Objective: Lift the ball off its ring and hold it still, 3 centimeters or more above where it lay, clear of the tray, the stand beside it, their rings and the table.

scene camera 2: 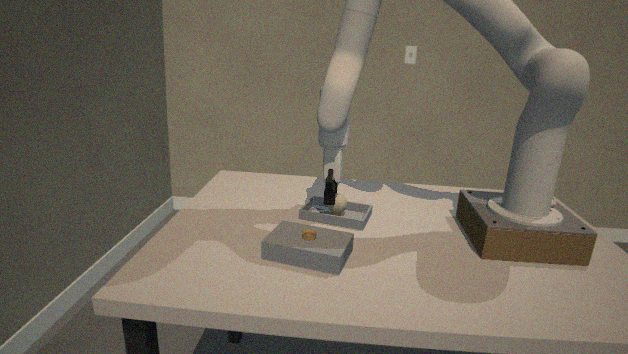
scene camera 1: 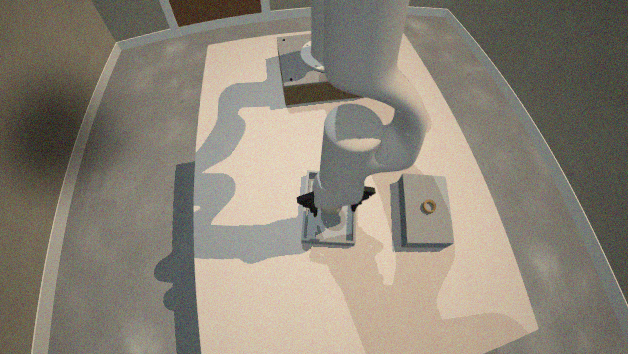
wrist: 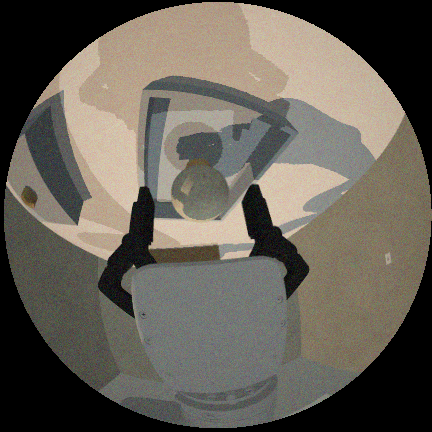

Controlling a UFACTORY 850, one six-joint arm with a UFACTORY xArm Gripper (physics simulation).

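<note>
The pale ball (scene camera 2: 339,204) (wrist: 200,192) rests on its ring (wrist: 198,162) in the tray (scene camera 1: 328,244) (scene camera 2: 332,221) (wrist: 215,88). In scene camera 1 the arm hides most or all of the ball. My gripper (scene camera 1: 334,210) (scene camera 2: 329,202) (wrist: 198,192) is open and empty, pointing down over the tray. In the wrist view its black fingertips stand left and right of the ball, with gaps on both sides. In scene camera 2 the near finger reaches down beside the ball's upper half, towards its left edge, and overlaps it slightly.
The grey stand (scene camera 1: 425,230) (scene camera 2: 300,255) stands beside the tray and carries an orange ring (scene camera 1: 424,206) (scene camera 2: 309,238) (wrist: 29,197) on top. The arm's base box (scene camera 1: 320,95) (scene camera 2: 540,245) sits farther back on the table (scene camera 2: 225,310). The tray's low walls surround the ball.
</note>
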